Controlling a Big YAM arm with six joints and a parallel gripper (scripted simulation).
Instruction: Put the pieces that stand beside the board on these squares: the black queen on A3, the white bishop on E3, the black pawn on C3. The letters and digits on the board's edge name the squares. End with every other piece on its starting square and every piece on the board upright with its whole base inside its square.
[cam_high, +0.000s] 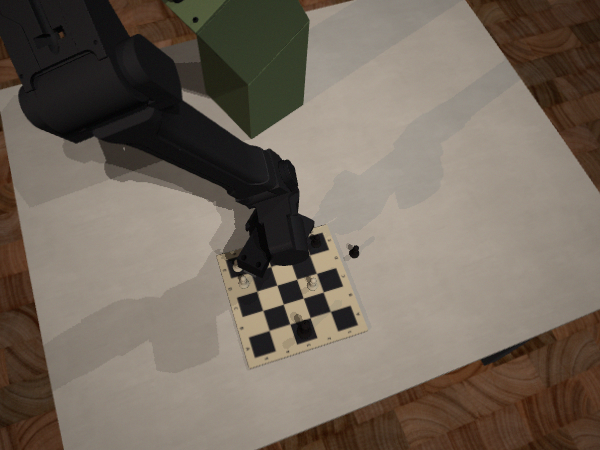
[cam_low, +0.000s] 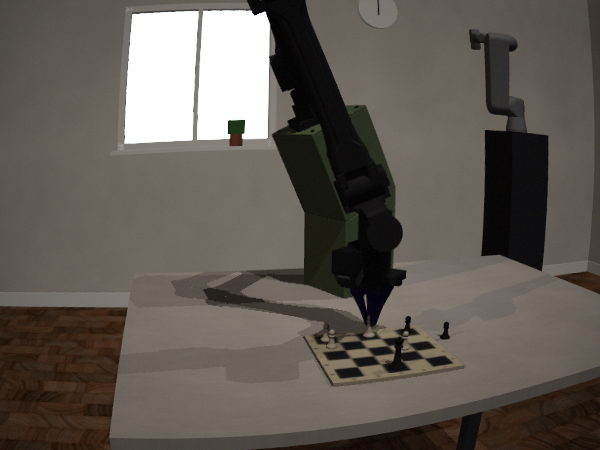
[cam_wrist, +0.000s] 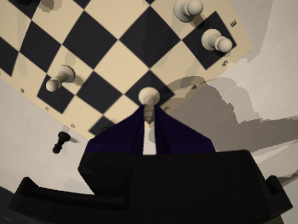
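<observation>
Right now the white bishop is 10 mm below my hand. Round my hand: black queen: 160 mm ahead, 10 mm to the right; then chessboard: 80 mm ahead, 30 mm below, 10 mm to the right.
</observation>
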